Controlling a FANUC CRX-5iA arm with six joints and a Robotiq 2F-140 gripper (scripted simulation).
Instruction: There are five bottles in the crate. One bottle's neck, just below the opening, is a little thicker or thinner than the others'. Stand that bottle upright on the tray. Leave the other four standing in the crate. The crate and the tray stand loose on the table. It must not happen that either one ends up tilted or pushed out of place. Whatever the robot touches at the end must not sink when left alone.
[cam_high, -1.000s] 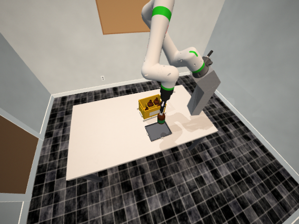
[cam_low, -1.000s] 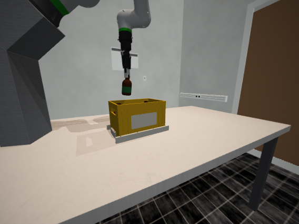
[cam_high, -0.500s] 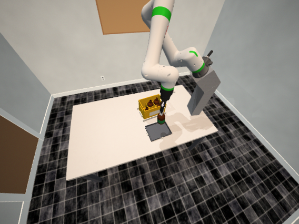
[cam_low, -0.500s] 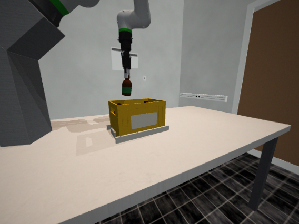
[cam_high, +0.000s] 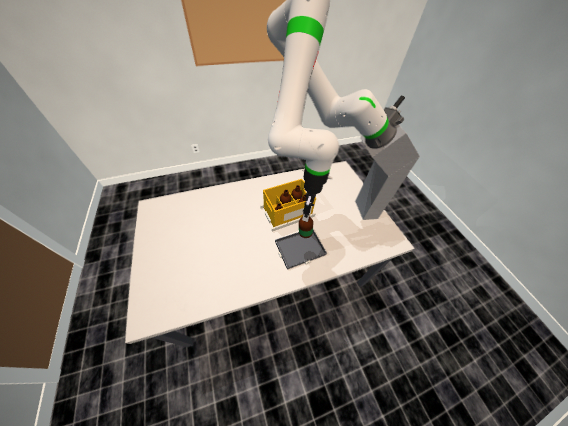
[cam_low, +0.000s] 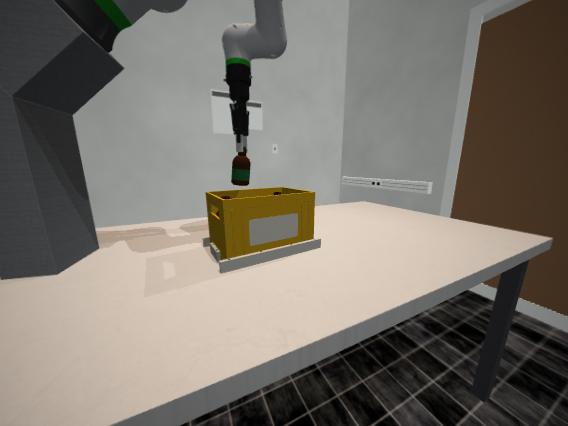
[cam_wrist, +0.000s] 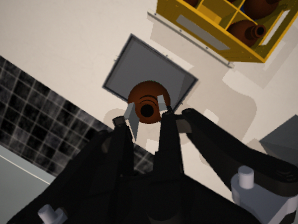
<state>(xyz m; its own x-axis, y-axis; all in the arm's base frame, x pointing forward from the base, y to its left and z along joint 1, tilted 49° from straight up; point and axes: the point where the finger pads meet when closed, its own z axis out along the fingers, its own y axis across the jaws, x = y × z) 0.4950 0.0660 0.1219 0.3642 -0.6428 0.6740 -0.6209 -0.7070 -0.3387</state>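
Right now the brown bottle is 80 mm below my hand. The rest, counted from my hand: crate (250 mm to the right, 250 mm below, 120 mm behind); dark grey tray (330 mm below, 10 mm to the left).
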